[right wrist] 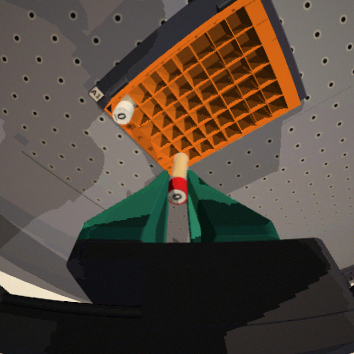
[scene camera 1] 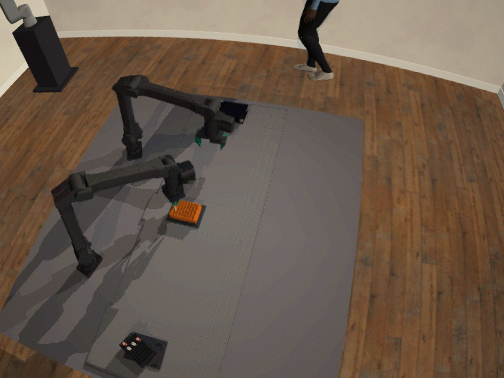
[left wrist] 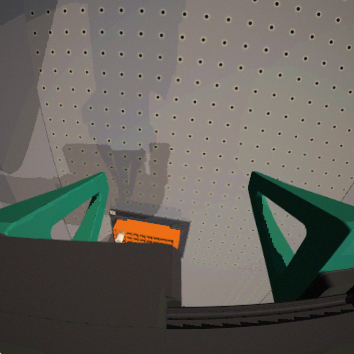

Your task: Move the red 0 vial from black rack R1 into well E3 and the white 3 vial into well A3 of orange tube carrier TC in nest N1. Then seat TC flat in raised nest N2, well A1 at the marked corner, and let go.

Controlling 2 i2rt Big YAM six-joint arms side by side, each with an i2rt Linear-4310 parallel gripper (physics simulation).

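Frame: origin at the left arm's base, x back, y down, z right, level; millimetres.
Where they show: left gripper, fingertip midpoint: [scene camera 1: 210, 147] [left wrist: 177, 179]; right gripper, fingertip midpoint: [right wrist: 177, 177] [scene camera 1: 175, 204]; left arm's base, link origin: [scene camera 1: 134, 151]; right arm's base, link origin: [scene camera 1: 90, 264].
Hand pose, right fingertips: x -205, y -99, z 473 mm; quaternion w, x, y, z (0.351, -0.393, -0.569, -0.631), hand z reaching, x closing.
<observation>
Each offset is from my right fingertips to the top centre of the thing.
My right gripper [scene camera 1: 175, 203] [right wrist: 177, 177] is shut on the red 0 vial @[dx +5, dy -15, dz +3 mm] [right wrist: 178, 186], held cap towards the wrist camera. The vial's pale lower end overlaps the near corner of orange carrier TC @[dx -36, dy +50, dz +4 mm] [scene camera 1: 186, 212] [left wrist: 150, 228] [right wrist: 278, 55] in the right wrist view; whether it is inside a well I cannot tell. TC sits in dark nest N1 @[dx -36, dy +74, dz +4 mm] [scene camera 1: 201, 218] [left wrist: 185, 236] [right wrist: 150, 49]. A white-capped vial marked 0 @[dx -9, dy +31, dz -47 mm] [left wrist: 120, 237] [right wrist: 123, 112] stands in TC's corner well beside the A1 label. My left gripper [scene camera 1: 210, 144] [left wrist: 177, 179] is open and empty, above the table beyond TC.
Black rack R1 @[dx +262, dy +40, dz +607 mm] [scene camera 1: 143, 356] stands at the bottom of the scene view, with several red- and white-capped vials. A dark block @[dx -377, dy +35, dz -594 mm] [scene camera 1: 234, 111], apparently raised nest N2, stands behind the left gripper, partly hidden by it. A person [scene camera 1: 312, 42] stands beyond the table.
</observation>
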